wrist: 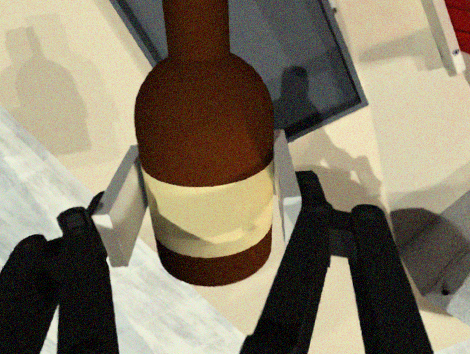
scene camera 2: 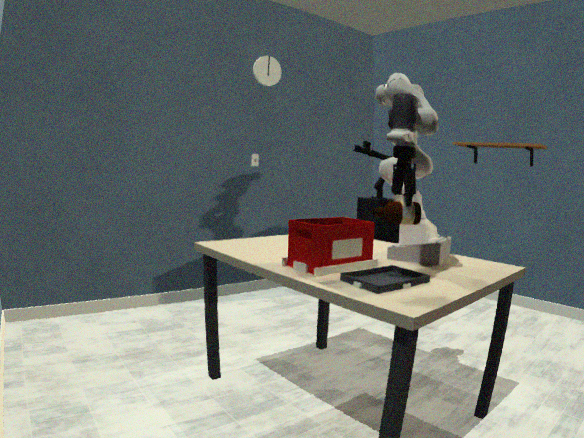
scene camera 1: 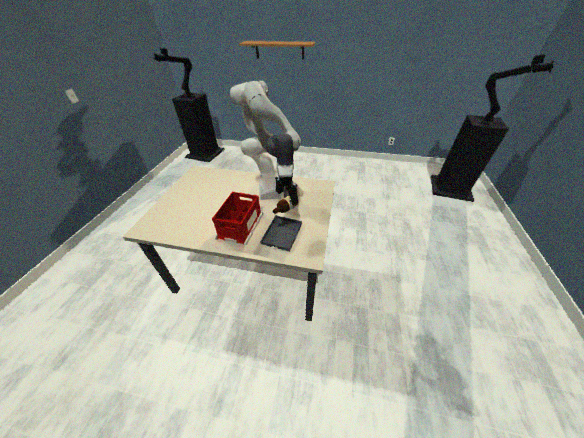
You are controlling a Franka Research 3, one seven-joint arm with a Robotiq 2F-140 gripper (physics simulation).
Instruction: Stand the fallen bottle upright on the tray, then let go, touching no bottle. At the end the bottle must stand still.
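The brown bottle (scene camera 1: 283, 205) (scene camera 2: 394, 212) (wrist: 205, 120) with a cream label is held in the air above the table, lying roughly on its side. In the second scene view its neck points left and its base faces right. My gripper (scene camera 1: 289, 199) (scene camera 2: 407, 206) (wrist: 209, 159) is shut on the bottle, with one pale finger pad on each side around the label. The dark grey tray (scene camera 1: 281, 233) (scene camera 2: 384, 276) (wrist: 312, 47) lies flat on the table, apart from the bottle, with the bottle's neck in front of part of it in the wrist view. No bottle stands on the tray.
A red crate (scene camera 1: 231, 229) (scene camera 2: 309, 250) (wrist: 461, 22) stands on the table beside the tray, with pale strips around its base. The wooden table (scene camera 1: 185, 210) (scene camera 2: 255, 247) bears both. The arm's base is at the table's back. Two black pedestals (scene camera 1: 196, 125) (scene camera 1: 467, 157) with dark arms stand beyond the table.
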